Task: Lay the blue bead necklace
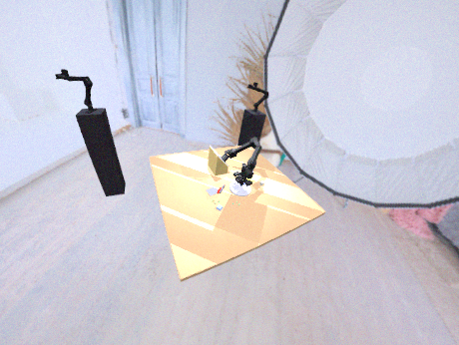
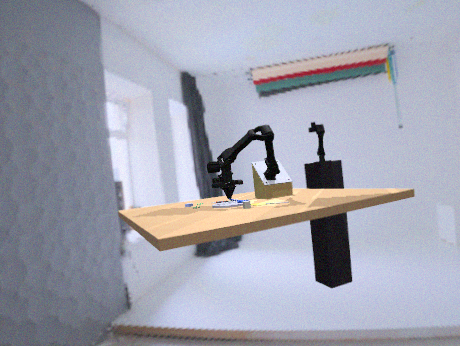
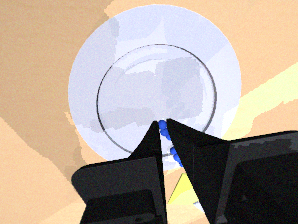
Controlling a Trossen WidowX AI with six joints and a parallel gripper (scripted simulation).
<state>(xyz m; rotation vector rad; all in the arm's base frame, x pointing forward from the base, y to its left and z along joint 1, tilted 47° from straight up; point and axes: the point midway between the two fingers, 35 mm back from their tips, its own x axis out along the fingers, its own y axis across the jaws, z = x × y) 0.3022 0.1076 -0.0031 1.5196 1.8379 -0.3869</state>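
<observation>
The round bead board lies 3 cm below my gripper tip. The rest, counted from my gripper tip: yellow flat piece (16 cm to the left, 13 cm behind, 3 cm below); red-and-grey object (18 cm to the right, 3 cm below, 3 cm behind); white cylinder (24 cm to the left, 2 cm below).
</observation>
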